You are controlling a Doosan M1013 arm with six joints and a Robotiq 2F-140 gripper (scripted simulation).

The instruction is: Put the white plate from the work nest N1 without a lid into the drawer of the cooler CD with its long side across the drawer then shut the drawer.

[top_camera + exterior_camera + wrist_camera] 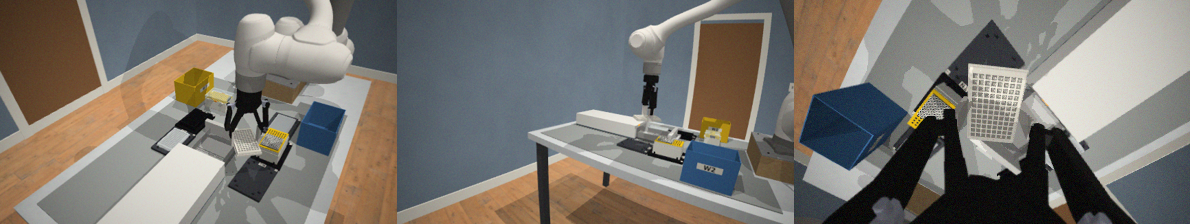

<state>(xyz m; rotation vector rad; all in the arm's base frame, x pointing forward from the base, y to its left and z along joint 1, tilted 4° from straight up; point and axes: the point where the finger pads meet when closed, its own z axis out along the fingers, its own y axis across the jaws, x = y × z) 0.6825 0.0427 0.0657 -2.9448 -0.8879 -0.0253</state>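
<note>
Now: hand 140 mm to the left of the drawer, 140 mm above it and 40 mm past it. Also, from my hand: white plate: 20 mm below; work nest N1: 160 mm below, 50 mm to the left, 30 mm ahead; yellow-topped tip box: 140 mm behind, 110 mm below, 70 mm to the left.
</note>
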